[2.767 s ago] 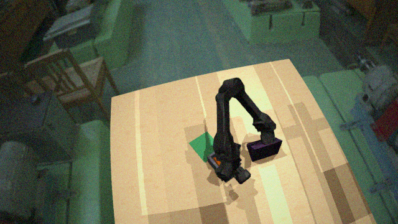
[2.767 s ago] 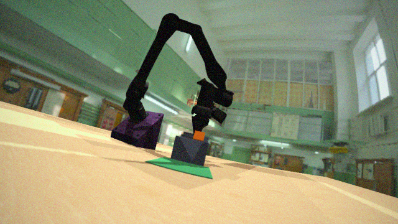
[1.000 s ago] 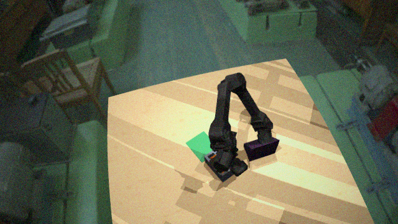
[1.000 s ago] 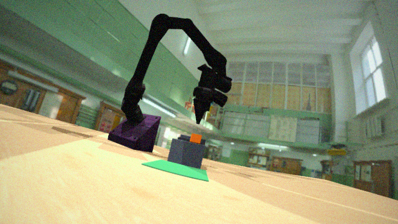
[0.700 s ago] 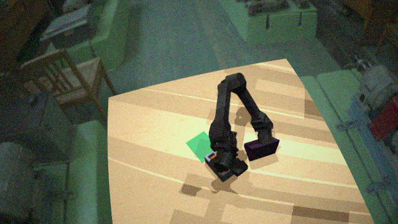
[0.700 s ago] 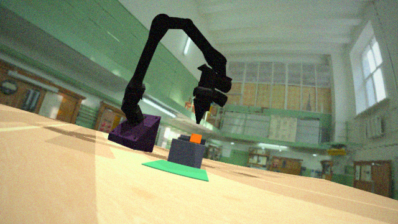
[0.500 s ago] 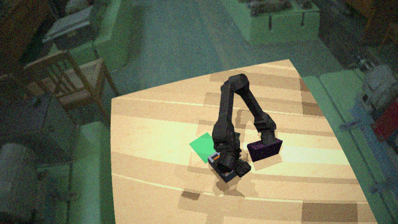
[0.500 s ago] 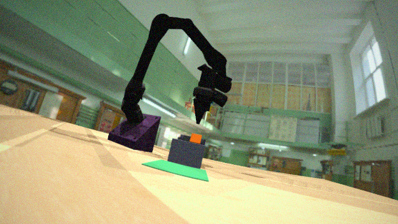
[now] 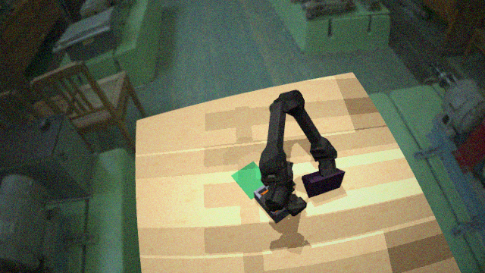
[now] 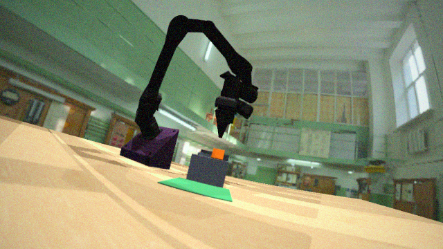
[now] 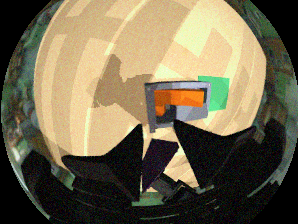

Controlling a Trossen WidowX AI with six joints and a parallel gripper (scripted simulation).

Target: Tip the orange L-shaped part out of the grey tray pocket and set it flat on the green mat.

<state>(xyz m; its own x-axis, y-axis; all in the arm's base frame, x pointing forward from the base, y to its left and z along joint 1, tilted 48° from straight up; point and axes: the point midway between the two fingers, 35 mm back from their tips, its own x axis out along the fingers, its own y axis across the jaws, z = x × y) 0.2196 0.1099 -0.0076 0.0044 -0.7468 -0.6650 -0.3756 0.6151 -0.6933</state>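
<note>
The orange L-shaped part is 1 cm ahead of my gripper tip, 4 cm to the right of it and 10 cm below it. The rest, counted from my gripper tip: green mat 8 cm ahead, 21 cm to the right, 16 cm below.
</note>
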